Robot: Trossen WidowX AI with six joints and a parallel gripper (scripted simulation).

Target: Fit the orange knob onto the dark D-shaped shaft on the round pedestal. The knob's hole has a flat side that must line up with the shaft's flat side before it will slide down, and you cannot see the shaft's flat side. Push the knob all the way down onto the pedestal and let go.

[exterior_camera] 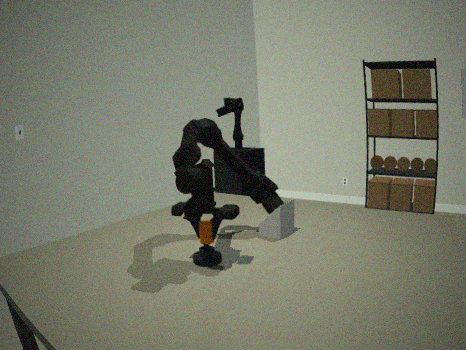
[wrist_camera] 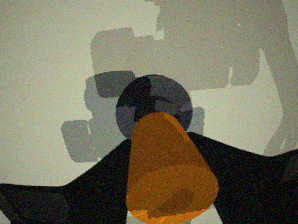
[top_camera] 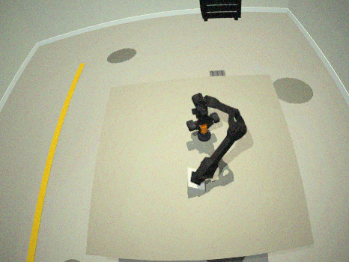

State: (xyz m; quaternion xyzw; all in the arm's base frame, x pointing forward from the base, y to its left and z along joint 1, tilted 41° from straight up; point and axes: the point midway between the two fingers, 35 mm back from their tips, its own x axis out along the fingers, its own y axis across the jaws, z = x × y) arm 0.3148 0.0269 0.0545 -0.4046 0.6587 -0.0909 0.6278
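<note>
The dark round pedestal lies 40 mm below my gripper tip. Also, from my gripper tip: orange knob (20 mm above).
</note>
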